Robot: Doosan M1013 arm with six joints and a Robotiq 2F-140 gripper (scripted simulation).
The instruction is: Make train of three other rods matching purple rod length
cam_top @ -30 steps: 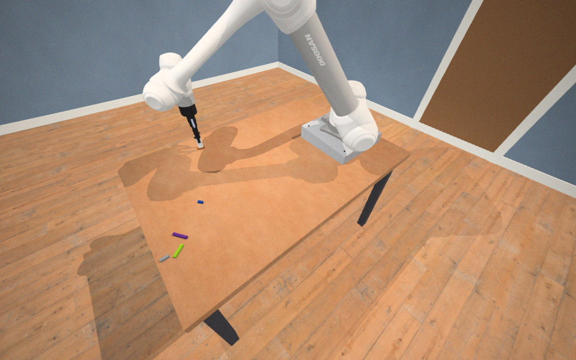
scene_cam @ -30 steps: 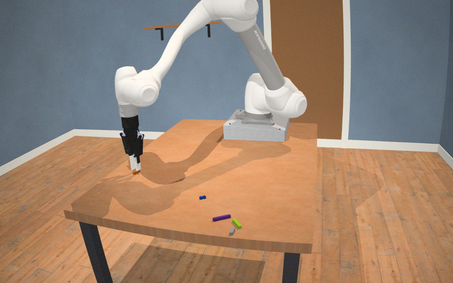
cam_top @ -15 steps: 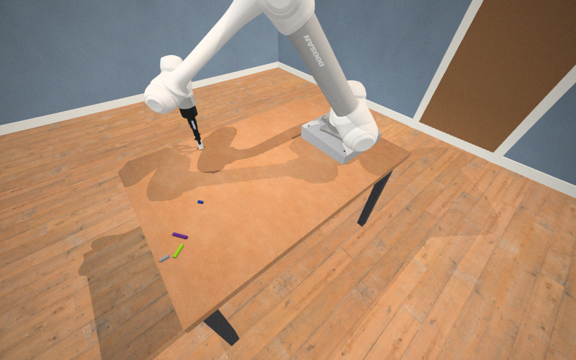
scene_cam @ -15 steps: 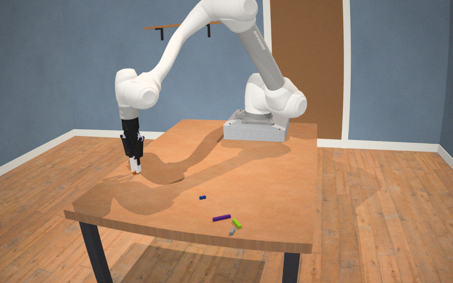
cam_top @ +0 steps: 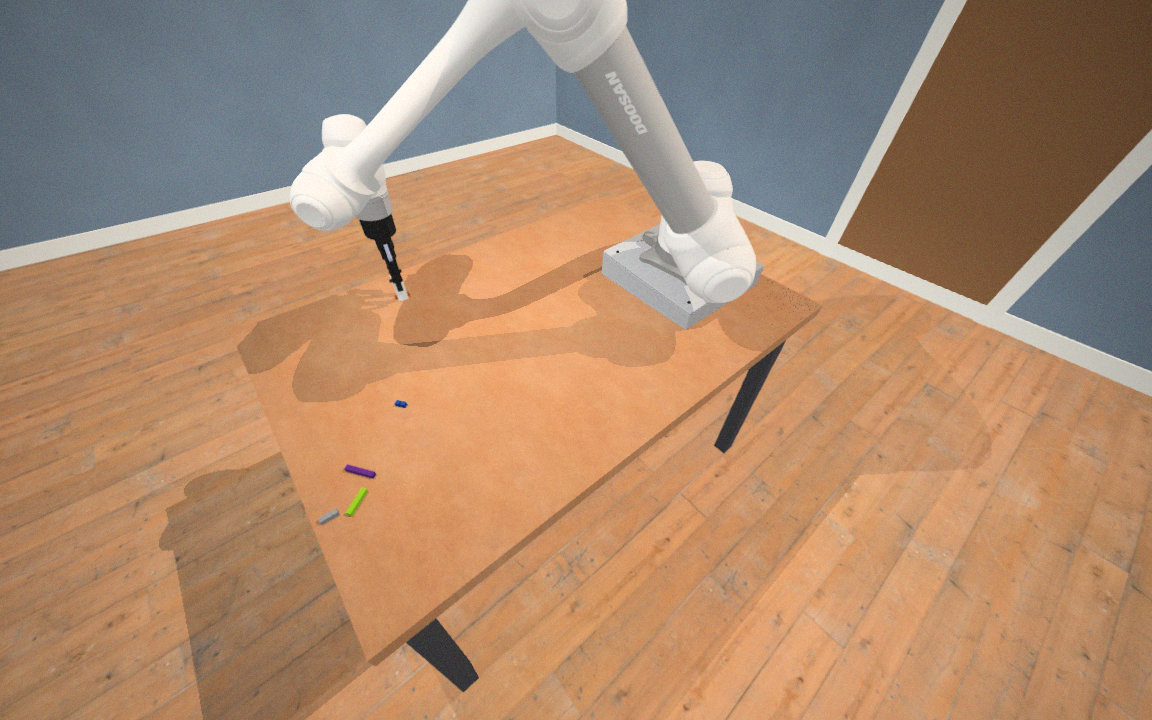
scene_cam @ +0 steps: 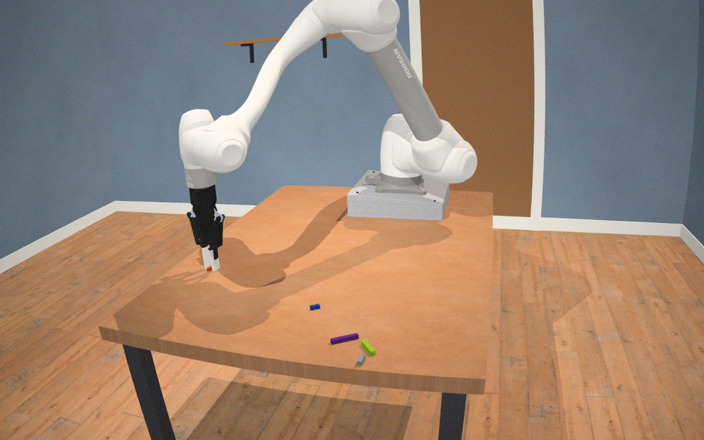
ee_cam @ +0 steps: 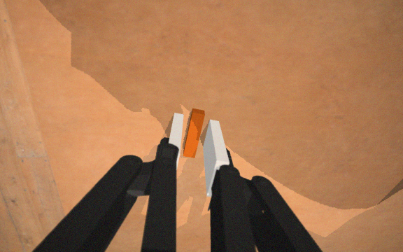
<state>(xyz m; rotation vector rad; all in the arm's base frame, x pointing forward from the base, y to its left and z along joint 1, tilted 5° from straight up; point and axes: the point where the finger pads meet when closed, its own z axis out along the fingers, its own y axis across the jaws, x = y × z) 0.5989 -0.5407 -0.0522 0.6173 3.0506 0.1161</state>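
Right now the orange rod is 3 cm below my hand. Also, from my hand: grey rod: 46 cm to the left, 46 cm ahead, 3 cm below; lime rod: 47 cm to the left, 41 cm ahead, 3 cm below; purple rod: 42 cm to the left, 38 cm ahead, 3 cm below.
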